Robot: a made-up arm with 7 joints. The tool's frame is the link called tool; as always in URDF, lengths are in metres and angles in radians. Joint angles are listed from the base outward. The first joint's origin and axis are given. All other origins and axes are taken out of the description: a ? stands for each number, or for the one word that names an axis. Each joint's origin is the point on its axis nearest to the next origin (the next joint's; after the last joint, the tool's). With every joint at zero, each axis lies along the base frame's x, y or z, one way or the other. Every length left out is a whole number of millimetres.
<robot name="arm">
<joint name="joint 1" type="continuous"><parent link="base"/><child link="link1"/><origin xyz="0.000 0.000 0.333" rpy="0.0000 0.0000 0.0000"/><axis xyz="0 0 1"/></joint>
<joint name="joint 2" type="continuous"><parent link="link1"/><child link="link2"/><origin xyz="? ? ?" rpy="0.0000 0.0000 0.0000"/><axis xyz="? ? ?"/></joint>
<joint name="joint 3" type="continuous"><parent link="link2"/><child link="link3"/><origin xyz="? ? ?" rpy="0.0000 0.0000 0.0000"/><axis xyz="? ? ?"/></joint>
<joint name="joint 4" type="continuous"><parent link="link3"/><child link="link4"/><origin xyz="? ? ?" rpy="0.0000 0.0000 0.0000"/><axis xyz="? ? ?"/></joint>
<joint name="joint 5" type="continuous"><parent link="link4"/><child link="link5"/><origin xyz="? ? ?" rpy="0.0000 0.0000 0.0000"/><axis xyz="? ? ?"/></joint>
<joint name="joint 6" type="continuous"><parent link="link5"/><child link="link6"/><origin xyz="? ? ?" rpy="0.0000 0.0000 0.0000"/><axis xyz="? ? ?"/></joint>
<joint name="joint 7" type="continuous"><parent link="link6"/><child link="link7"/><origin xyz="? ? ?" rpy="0.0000 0.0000 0.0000"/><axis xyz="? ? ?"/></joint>
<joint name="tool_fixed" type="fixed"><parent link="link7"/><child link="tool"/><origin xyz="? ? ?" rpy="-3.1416 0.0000 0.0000"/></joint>
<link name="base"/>
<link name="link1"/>
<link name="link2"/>
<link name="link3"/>
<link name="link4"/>
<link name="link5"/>
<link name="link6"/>
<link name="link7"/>
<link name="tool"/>
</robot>
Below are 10 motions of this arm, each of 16 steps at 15 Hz.
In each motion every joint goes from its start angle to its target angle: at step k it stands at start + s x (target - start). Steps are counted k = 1, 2, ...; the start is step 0. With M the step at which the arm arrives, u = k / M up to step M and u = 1 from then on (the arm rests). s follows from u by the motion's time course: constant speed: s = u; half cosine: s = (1 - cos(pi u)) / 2; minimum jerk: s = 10 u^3 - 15 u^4 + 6 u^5.
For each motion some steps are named. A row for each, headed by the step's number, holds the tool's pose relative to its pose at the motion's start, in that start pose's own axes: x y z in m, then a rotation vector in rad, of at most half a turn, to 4 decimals.
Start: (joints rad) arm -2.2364 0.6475 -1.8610 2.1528 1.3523 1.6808 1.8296
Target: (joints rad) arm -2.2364 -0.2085 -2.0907 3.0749 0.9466 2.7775 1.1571
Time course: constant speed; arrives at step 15
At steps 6, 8, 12, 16:
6: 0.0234 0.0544 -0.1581 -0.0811 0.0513 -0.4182
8: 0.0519 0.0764 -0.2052 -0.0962 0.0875 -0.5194
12: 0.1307 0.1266 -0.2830 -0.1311 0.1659 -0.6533
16: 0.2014 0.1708 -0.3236 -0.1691 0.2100 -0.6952

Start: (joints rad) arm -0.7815 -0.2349 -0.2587 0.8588 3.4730 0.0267 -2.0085
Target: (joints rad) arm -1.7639 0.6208 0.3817 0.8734 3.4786 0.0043 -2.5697
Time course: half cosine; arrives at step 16
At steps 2, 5, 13, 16:
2: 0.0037 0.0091 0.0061 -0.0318 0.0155 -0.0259
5: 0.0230 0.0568 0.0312 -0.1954 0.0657 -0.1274
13: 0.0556 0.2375 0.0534 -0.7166 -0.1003 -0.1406
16: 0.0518 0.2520 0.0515 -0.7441 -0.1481 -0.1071

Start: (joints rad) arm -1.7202 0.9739 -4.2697 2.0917 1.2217 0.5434 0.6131
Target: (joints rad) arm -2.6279 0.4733 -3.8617 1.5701 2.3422 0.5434 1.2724
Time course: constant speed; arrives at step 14
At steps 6, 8, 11, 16:
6: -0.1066 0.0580 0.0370 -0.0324 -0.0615 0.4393
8: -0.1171 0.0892 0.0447 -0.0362 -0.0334 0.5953
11: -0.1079 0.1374 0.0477 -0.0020 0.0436 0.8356
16: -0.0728 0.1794 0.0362 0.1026 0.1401 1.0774

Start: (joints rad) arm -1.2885 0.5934 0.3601 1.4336 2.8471 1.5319 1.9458
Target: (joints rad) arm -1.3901 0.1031 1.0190 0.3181 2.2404 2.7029 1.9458
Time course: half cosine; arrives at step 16
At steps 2, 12, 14, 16:
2: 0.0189 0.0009 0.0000 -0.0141 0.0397 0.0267
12: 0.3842 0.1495 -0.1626 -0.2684 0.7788 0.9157
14: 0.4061 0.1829 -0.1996 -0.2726 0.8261 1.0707
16: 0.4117 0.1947 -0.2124 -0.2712 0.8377 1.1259

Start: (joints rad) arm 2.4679 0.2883 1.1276 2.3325 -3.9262 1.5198 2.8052
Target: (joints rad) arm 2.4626 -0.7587 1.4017 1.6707 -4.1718 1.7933 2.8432
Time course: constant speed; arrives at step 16
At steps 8, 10, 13, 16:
8: 0.2367 -0.2180 0.1462 0.3156 0.4580 0.3810
10: 0.3094 -0.2683 0.1495 0.4157 0.5655 0.4769
13: 0.4192 -0.3350 0.1274 0.5823 0.7176 0.6199
16: 0.5225 -0.3878 0.0746 0.7695 0.8551 0.7601

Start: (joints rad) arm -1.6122 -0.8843 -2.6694 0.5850 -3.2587 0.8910 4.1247
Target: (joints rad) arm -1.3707 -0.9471 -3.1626 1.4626 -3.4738 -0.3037 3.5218
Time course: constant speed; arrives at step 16
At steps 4, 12, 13, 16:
4: 0.0495 0.0089 0.0155 -0.1443 -0.0206 -0.2325
12: 0.1707 0.0043 -0.0002 -0.4968 -0.0668 -0.6953
13: 0.1860 0.0004 -0.0067 -0.5480 -0.0734 -0.7489
16: 0.2296 -0.0167 -0.0318 -0.7114 -0.0944 -0.8983

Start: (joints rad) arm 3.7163 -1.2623 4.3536 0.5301 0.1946 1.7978 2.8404
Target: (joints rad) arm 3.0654 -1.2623 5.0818 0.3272 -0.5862 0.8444 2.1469
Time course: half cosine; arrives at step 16
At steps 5, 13, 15, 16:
5: -0.0086 -0.0052 -0.0248 0.3567 -0.1688 -0.2198
13: 0.0164 0.0967 -0.1142 1.6821 -0.3430 -0.8804
15: 0.0235 0.1155 -0.1148 1.8386 -0.3083 -0.9345
16: 0.0244 0.1179 -0.1146 1.8587 -0.3028 -0.9410

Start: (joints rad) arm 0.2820 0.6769 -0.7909 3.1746 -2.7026 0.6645 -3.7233
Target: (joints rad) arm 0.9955 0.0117 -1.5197 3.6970 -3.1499 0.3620 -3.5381
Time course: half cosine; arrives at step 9
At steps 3, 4, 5, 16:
3: 0.1438 0.0480 0.0821 -0.0098 0.2743 -0.0405
4: 0.2296 0.0984 0.1127 -0.0457 0.4248 -0.0952
5: 0.3082 0.1637 0.1267 -0.1059 0.5541 -0.1739
16: 0.4271 0.3391 0.0980 -0.3114 0.7123 -0.4187

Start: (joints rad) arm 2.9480 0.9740 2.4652 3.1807 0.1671 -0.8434 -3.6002
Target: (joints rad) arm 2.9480 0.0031 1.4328 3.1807 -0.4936 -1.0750 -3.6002
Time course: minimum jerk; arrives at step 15
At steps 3, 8, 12, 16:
3: 0.0043 0.0376 -0.0167 -0.0994 -0.0104 -0.0396
8: -0.0074 0.3004 -0.2850 -0.9985 -0.2765 -0.1685
12: -0.0818 0.3439 -0.5594 -1.6124 -0.6855 -0.0067
16: -0.0963 0.3366 -0.5990 -1.6927 -0.7638 0.0366

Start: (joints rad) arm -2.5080 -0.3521 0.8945 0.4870 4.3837 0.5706 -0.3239
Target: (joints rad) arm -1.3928 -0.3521 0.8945 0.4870 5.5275 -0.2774 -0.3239
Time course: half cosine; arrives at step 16
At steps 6, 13, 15, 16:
6: 0.0714 0.0724 -0.1276 -0.2131 0.4148 0.1450
13: 0.1021 0.0770 -0.4347 -0.5518 1.3340 0.3037
15: 0.0944 0.0652 -0.4680 -0.5779 1.4520 0.3159
16: 0.0932 0.0635 -0.4721 -0.5809 1.4672 0.3174

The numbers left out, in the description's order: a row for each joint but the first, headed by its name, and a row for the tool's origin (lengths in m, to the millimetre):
joint 2: xyz 0.000 0.000 0.000, axis 0 1 0
joint 3: xyz 0.000 0.000 0.260, axis 0 0 1
joint 4: xyz 0.071 0.000 0.000, axis 0 -1 0
joint 5: xyz 0.056 0.000 -0.249, axis 0 0 -1
joint 6: xyz 0.000 0.000 0.000, axis 0 1 0
joint 7: xyz 0.114 0.000 -0.146, axis 0 0 -1
tool: xyz 0.000 0.000 0.000

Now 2 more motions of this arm.
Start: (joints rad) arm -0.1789 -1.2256 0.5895 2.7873 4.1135 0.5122 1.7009
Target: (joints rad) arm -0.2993 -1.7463 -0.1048 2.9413 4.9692 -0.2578 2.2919
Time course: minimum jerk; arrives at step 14
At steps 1, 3, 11, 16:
1: 0.0011 -0.0003 -0.0003 0.0020 0.0011 0.0028
3: 0.0240 -0.0056 -0.0064 0.0435 0.0234 0.0597
11: 0.3206 -0.0487 -0.2111 0.8174 0.2705 0.6897
16: 0.3395 -0.0482 -0.2375 0.8994 0.2807 0.7218

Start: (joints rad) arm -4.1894 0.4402 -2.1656 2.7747 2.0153 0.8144 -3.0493
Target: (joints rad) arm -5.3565 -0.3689 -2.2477 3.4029 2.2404 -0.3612 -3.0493
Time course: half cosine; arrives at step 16
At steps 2, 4, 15, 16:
2: -0.0225 -0.0016 -0.0198 0.0087 -0.0761 -0.0226
4: -0.0780 0.0032 -0.0821 0.0278 -0.2885 -0.0989
15: 0.0335 0.3295 -0.4613 -0.2779 -1.4963 -1.1695
16: 0.0394 0.3329 -0.4619 -0.2873 -1.5028 -1.1847

